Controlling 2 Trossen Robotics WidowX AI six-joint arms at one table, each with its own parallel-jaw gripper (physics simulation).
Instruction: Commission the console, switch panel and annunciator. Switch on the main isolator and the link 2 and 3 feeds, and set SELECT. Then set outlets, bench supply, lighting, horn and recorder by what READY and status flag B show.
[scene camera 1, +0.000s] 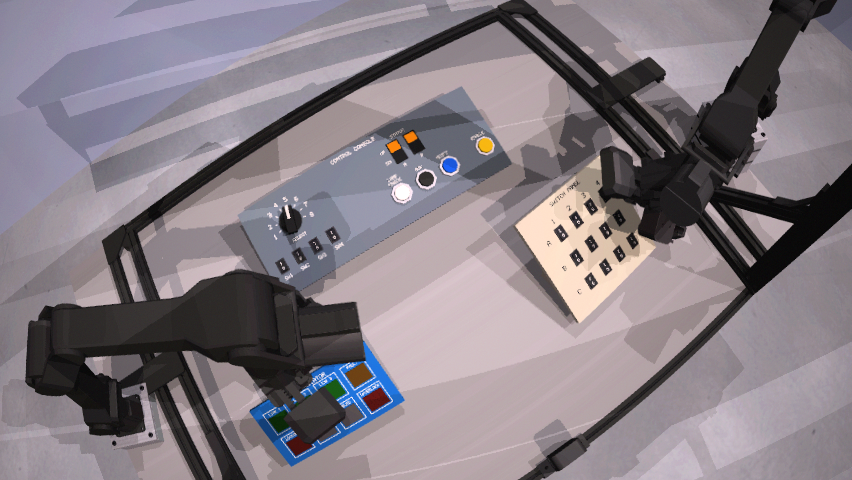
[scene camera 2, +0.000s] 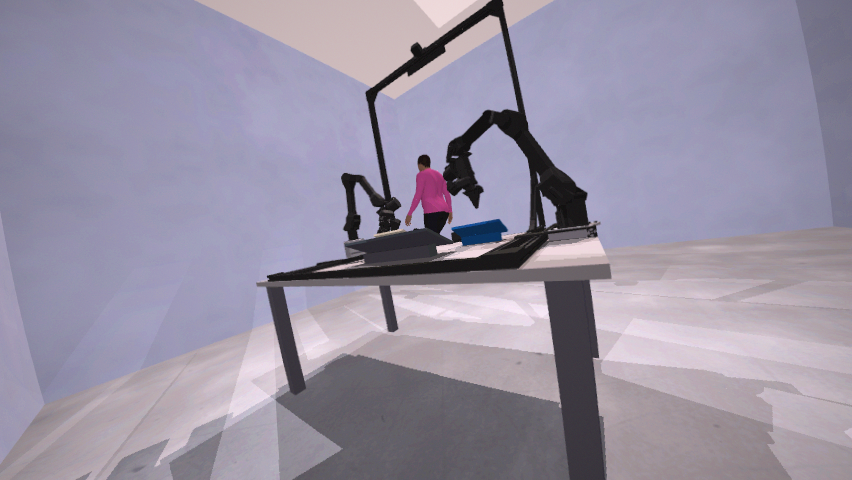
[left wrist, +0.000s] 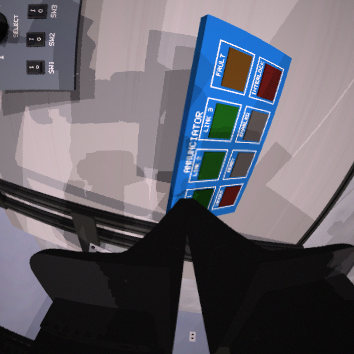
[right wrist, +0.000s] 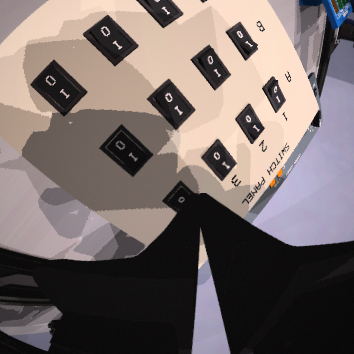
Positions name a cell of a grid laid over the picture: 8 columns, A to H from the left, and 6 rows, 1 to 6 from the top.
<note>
My left gripper (scene camera 1: C5) is shut and holds nothing. Further things: my right gripper (scene camera 1: F3).
My left gripper also shows in scene camera 2 (scene camera 2: E3) and in the left wrist view (left wrist: E4). My right gripper is seen too in the right wrist view (right wrist: E4).
</note>
